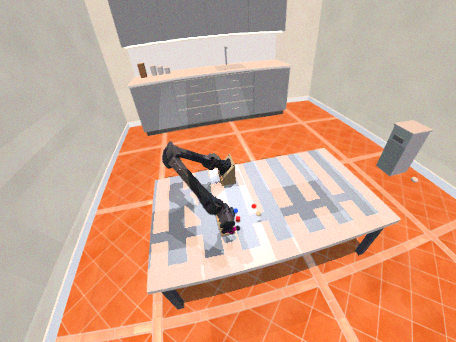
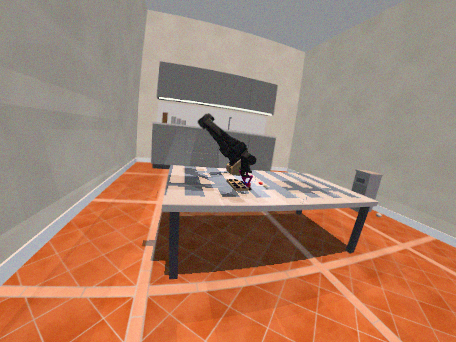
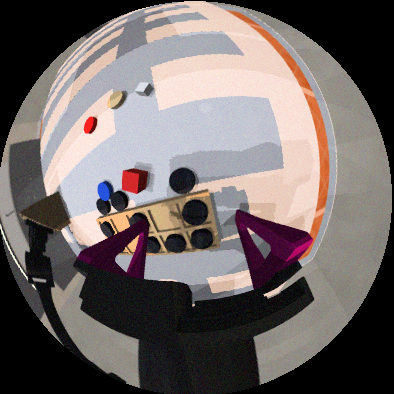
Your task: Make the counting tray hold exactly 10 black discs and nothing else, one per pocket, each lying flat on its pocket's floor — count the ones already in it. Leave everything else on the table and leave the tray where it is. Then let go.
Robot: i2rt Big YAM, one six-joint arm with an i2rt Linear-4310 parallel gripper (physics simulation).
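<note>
The wooden counting tray (image 3: 161, 217) has two rows of pockets. Several black discs sit in it, including one in the far-row pocket at the right end (image 3: 194, 212). At least one far-row pocket is empty. Three black discs lie outside it: one (image 3: 182, 180) beside the right end, and two (image 3: 119, 200) (image 3: 103, 205) beyond the left part. My gripper (image 1: 231, 230) (image 2: 248, 181) (image 3: 190, 219) is open and empty above the tray's near side. Its left finger hides part of the tray's left half, so I cannot tell every pocket there.
A red cube (image 1: 238, 218) (image 3: 134, 180) and a blue disc (image 1: 235, 211) (image 3: 104, 190) lie beyond the tray. A red disc (image 1: 254, 206) (image 3: 90, 125), a tan disc (image 1: 258, 214) (image 3: 116, 99) and a pale cube (image 3: 143, 89) lie farther out. A tan block (image 1: 228, 175) (image 3: 45, 212) stands at the arm's base.
</note>
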